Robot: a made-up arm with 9 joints. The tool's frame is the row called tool.
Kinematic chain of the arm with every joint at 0, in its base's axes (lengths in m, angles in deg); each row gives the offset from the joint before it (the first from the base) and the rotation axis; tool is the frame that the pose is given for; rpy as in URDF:
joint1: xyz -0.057 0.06 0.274 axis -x
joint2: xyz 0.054 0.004 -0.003 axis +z
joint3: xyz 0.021 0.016 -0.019 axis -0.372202 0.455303 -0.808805
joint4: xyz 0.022 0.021 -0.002 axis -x
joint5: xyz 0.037 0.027 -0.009 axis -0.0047 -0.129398 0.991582
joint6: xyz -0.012 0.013 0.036 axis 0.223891 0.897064 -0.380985
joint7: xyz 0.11 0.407 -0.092 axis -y
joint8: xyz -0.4 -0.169 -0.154 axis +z
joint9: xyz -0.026 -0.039 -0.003 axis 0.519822 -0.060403 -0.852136
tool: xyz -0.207 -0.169 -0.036 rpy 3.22 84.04 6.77
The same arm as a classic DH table. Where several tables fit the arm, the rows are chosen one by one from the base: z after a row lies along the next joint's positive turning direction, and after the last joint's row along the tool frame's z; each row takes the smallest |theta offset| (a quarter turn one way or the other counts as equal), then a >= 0, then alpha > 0; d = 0 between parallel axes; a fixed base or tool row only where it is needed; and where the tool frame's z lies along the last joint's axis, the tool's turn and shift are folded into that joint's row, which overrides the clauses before.
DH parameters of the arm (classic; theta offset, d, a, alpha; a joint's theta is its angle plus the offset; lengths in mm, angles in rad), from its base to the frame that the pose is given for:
base (fixed): 1.5708 274.0 60.0 -1.5708
joint1: 0.0000 3.0 4.0 1.5708
joint2: -0.8855 -23.2 26.4 -2.5129
joint3: -0.9866 11.4 17.3 1.1894
joint4: 0.3830 -63.8 25.6 1.5661
joint5: 1.3130 29.6 15.9 2.0885
joint6: -0.6108 321.7 -48.2 2.6839
joint7: -0.5313 36.2 400.0 1.5708
joint8: 1.4551 -191.7 41.7 -2.5909
joint9: -0.1950 -8.6 153.8 1.1329
tool (fixed): 1.6788 -233.2 0.0 0.0000

